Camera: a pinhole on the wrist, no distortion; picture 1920 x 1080 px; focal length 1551.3 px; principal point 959.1 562.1 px. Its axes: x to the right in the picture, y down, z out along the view. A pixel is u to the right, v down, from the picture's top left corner.
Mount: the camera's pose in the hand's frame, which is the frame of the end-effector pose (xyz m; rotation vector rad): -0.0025 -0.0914 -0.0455 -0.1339 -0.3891 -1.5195
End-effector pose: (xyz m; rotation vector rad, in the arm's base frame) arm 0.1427 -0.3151 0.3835 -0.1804 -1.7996 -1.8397
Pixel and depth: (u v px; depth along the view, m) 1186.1 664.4 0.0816
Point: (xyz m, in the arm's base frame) 0.1061 -0.2823 0.3150
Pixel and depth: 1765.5 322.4 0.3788
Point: 0.0691 0.0591 0.2216
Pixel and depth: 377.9 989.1 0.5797
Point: 0.1147 0.1118 0.7261
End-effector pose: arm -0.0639 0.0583 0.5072 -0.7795 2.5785 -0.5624
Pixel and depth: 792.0 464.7 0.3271
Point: 0.0892 0.0755 0.2973
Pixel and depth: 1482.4 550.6 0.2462
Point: 0.1080 -0.0394 0.3828
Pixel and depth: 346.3 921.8 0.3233
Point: -0.0323 0.0950 0.2468
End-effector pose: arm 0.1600 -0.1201 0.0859 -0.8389 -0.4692 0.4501
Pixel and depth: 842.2 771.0 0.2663
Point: 0.0356 0.0029 0.1877
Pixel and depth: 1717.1 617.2 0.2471
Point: 0.0304 -0.0780 0.3076
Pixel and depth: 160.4 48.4 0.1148
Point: 0.0922 -0.1315 0.0946
